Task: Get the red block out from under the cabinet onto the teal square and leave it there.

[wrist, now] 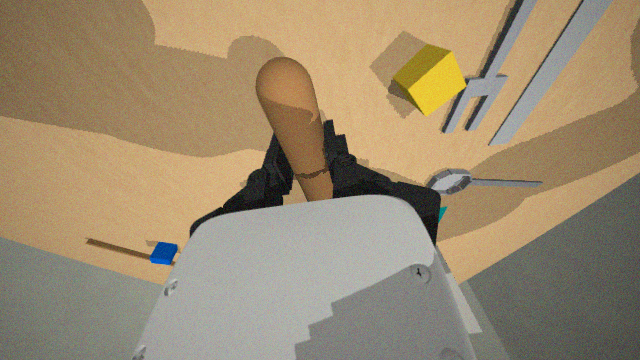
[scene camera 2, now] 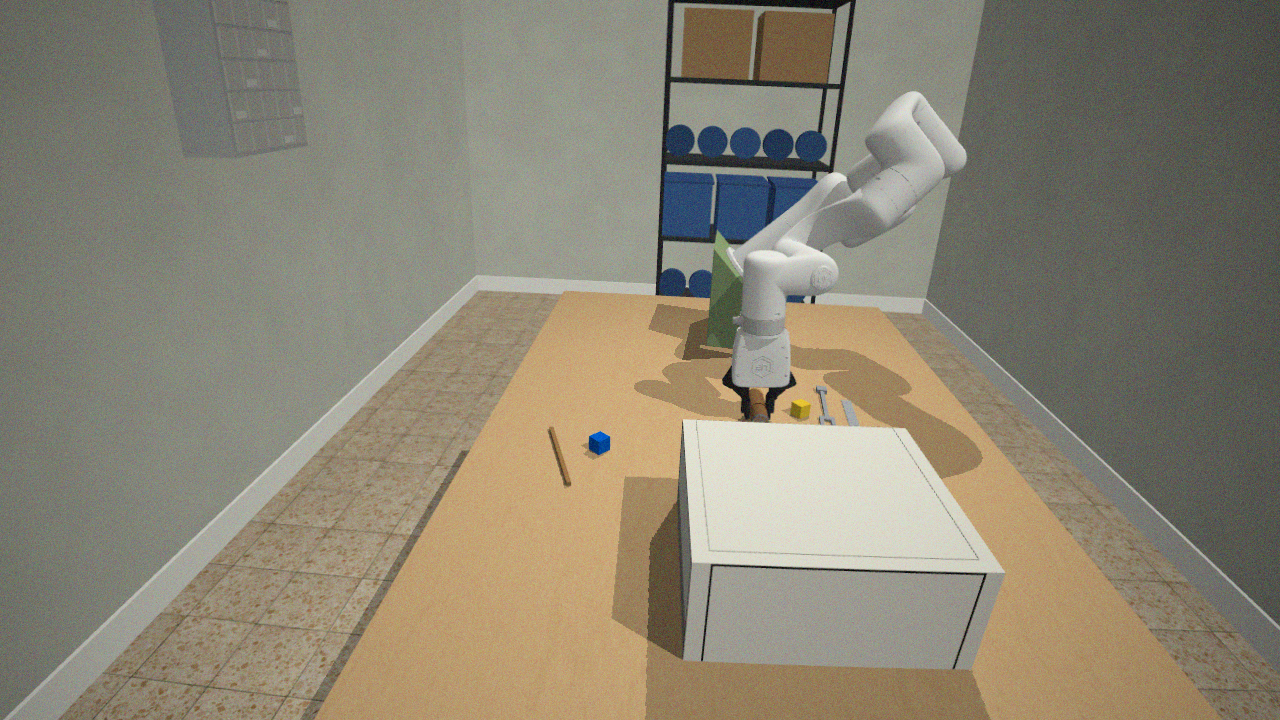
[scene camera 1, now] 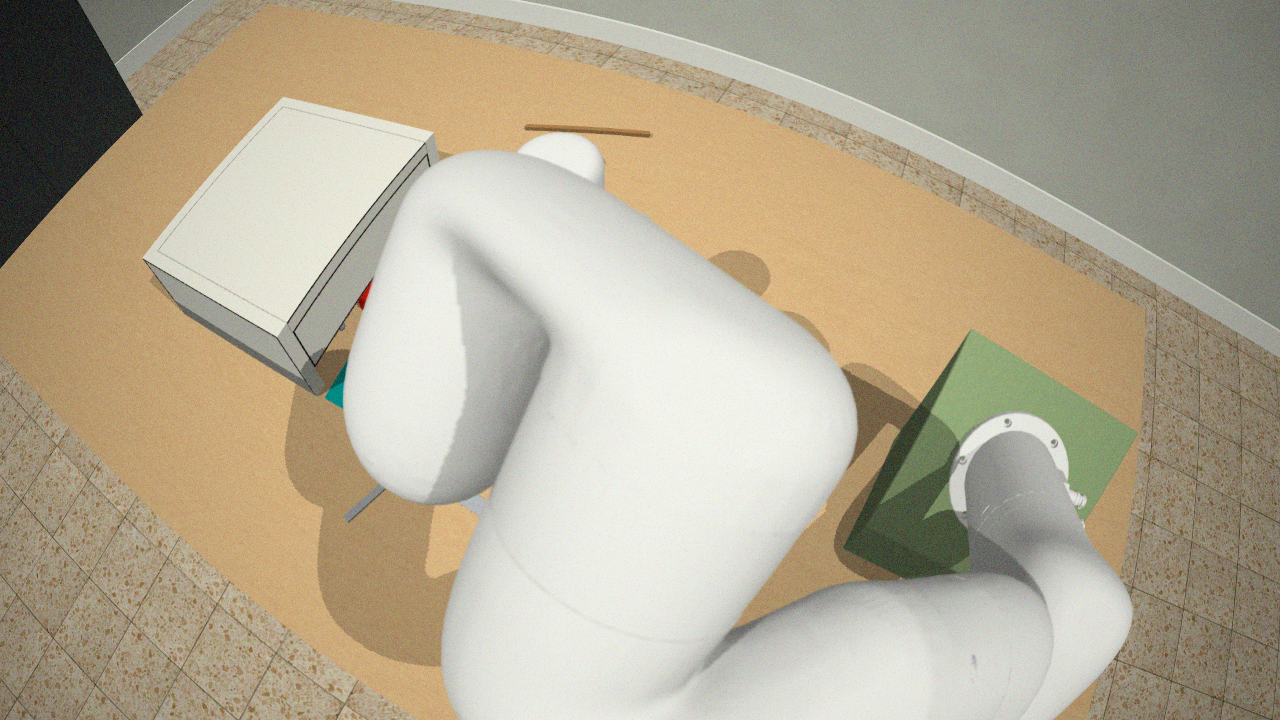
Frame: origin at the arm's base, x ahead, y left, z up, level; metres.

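Seen in the pictures: gripper, fingertip midpoint: (wrist: pixel 308 140) (scene camera 2: pixel 756 416); arm's base, origin of the base link: (scene camera 2: pixel 741 270) (scene camera 1: pixel 1009 476).
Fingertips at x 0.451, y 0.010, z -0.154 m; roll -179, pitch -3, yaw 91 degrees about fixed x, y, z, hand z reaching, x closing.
Pixels of each thing's middle, then the offset from my fingertips to it. "spot": a spot on its surface instead.
- thick brown wooden rod, body centre: (wrist: pixel 358 222) (scene camera 2: pixel 785 448) 0.128 m ahead, 0.035 m left, 0.009 m up
- white cabinet, body centre: (scene camera 1: pixel 292 228) (scene camera 2: pixel 809 529) 0.408 m ahead, 0.021 m left, 0.061 m up
- red block, body centre: (scene camera 1: pixel 374 297) 0.260 m ahead, 0.031 m left, 0.009 m up
- teal square, surface spot: (scene camera 1: pixel 337 394) spot: 0.232 m ahead, 0.155 m left, 0.006 m down
- yellow block, body centre: (wrist: pixel 426 81) (scene camera 2: pixel 800 408) 0.029 m back, 0.084 m left, 0.006 m up
- grey fork, body centre: (scene camera 2: pixel 824 406) 0.062 m back, 0.137 m left, 0.003 m down
- flat grey knife, body centre: (wrist: pixel 562 51) (scene camera 2: pixel 851 418) 0.026 m back, 0.182 m left, 0.006 m down
- grey spoon, body centre: (scene camera 1: pixel 394 473) (wrist: pixel 490 184) 0.110 m ahead, 0.198 m left, 0.002 m down
- blue block, body centre: (scene camera 2: pixel 599 442) (wrist: pixel 164 253) 0.142 m ahead, 0.274 m right, 0.006 m up
- thin stick, body centre: (scene camera 1: pixel 586 129) (scene camera 2: pixel 559 454) 0.171 m ahead, 0.336 m right, 0.003 m down
My gripper (scene camera 2: pixel 759 404) (wrist: pixel 308 140) is shut on a thick brown wooden rod (scene camera 2: pixel 758 402) (wrist: pixel 290 100), whose rounded end sticks out past the fingers. It hangs above the table on the robot-base side of the white cabinet (scene camera 1: pixel 286 205) (scene camera 2: pixel 823 492). In scene camera 1, a sliver of the red block (scene camera 1: pixel 365 295) shows at the cabinet's front, between it and my arm; the rest is hidden. A corner of the teal square (scene camera 1: pixel 337 394) (wrist: pixel 442 213) shows near the cabinet's front corner, and my arm or gripper hides the rest.
A yellow block (scene camera 2: pixel 800 409) (wrist: pixel 435 85) lies near a grey fork (scene camera 2: pixel 824 404) (wrist: pixel 486 86) and a flat grey knife (scene camera 2: pixel 849 412) (wrist: pixel 550 75). A grey spoon (scene camera 1: pixel 364 503) (wrist: pixel 450 181) lies near the teal square. A blue block (scene camera 2: pixel 599 443) (wrist: pixel 164 253) lies beside a thin stick (scene camera 1: pixel 587 130) (scene camera 2: pixel 559 456).
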